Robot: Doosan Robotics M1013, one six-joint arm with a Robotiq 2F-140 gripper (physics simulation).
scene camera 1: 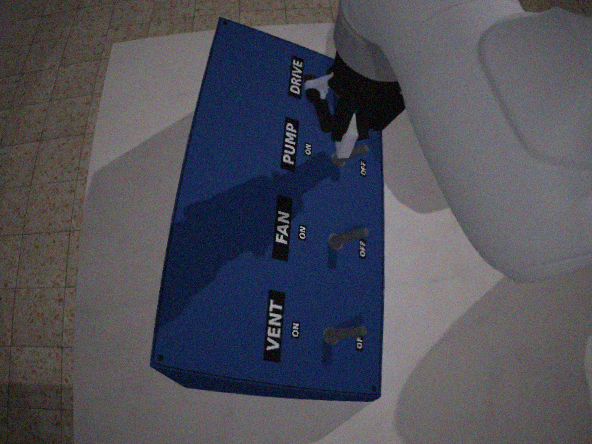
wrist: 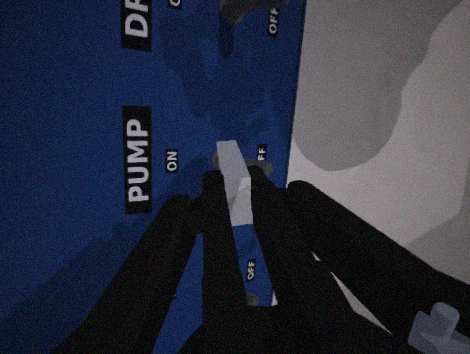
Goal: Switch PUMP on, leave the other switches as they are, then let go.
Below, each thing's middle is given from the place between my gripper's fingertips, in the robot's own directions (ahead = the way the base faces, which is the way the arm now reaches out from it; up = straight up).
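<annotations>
The blue switch panel (scene camera 1: 254, 282) is what I measure my hand from. My hand is 30 mm above the panel at this moment, 60 mm to the right of it and still 80 mm short of it.
</annotations>
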